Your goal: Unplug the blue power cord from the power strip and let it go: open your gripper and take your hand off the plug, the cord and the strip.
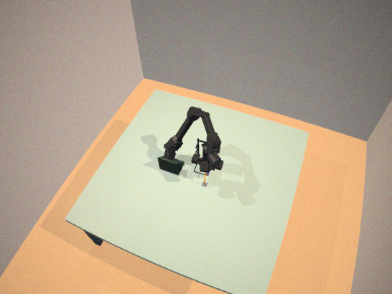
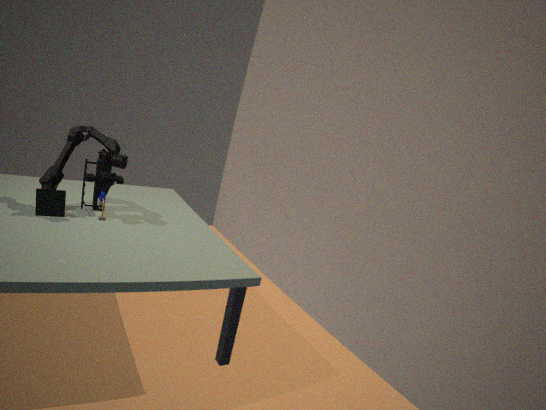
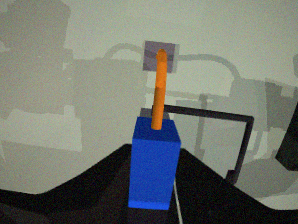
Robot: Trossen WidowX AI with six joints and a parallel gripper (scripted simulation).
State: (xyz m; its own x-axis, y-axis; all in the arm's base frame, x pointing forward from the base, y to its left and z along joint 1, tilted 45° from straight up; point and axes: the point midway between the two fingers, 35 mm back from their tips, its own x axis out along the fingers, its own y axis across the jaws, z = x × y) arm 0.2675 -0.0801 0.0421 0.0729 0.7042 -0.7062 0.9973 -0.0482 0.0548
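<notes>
The blue plug lies 30 mm to the left of my gripper tip. From my gripper tip the other things lie so: grey piece: 50 mm to the right, 100 mm below.
</notes>
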